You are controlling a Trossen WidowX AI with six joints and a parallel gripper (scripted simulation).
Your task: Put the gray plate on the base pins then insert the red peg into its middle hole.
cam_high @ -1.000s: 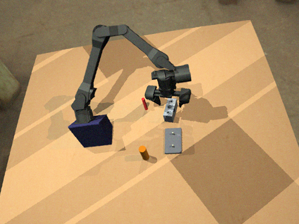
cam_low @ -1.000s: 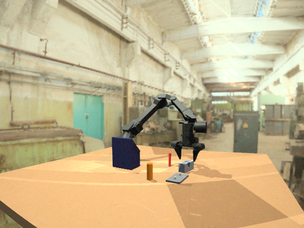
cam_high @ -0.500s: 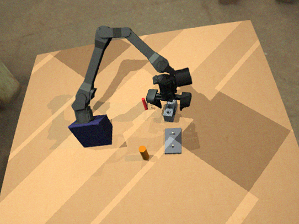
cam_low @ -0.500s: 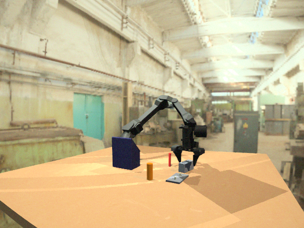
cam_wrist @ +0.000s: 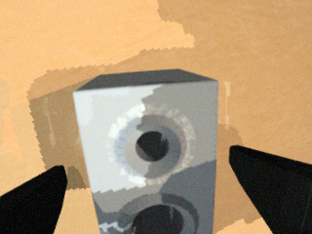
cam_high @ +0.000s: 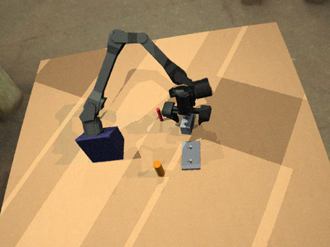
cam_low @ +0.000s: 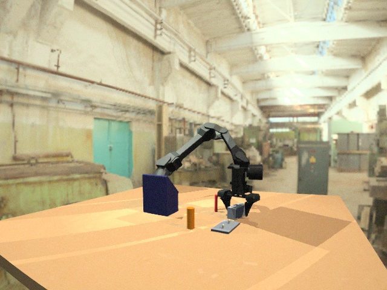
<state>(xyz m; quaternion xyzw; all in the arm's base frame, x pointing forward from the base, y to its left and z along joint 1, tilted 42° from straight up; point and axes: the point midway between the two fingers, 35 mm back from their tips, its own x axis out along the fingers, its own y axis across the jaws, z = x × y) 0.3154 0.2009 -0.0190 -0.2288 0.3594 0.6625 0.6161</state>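
Now: the gray plate 30 mm above my gripper tip. Also, from my gripper tip: red peg (120 mm behind, 30 mm above, 20 mm to the left); then orange cylinder (220 mm to the right, 90 mm behind, 30 mm above); then flat gray base (140 mm to the right, 20 mm ahead).
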